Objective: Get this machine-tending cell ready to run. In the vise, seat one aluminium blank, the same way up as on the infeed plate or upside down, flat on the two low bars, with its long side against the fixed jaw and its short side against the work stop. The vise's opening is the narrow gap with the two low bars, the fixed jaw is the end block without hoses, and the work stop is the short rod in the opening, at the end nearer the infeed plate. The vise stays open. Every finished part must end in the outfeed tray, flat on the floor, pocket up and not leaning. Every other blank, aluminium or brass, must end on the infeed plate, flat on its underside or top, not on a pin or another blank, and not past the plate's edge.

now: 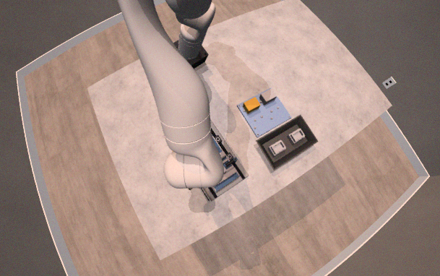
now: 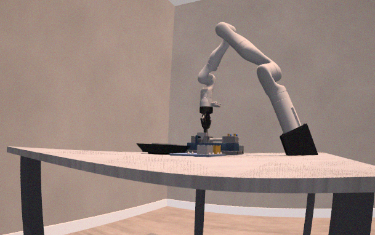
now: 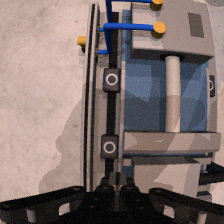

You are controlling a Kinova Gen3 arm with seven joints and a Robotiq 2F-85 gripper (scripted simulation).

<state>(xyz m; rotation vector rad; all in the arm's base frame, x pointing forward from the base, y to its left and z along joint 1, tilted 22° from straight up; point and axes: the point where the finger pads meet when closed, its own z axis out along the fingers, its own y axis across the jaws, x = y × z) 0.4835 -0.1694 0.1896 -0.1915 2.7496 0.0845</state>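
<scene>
Right now my hand is 7 cm past the blue vise base, 4 cm to the right of it and 8 cm above it. The rest, counted from my hand: brass blank: 20 cm behind, 30 cm to the left, 10 cm below; then aluminium blank: 4 cm to the left, 2 cm below.
</scene>
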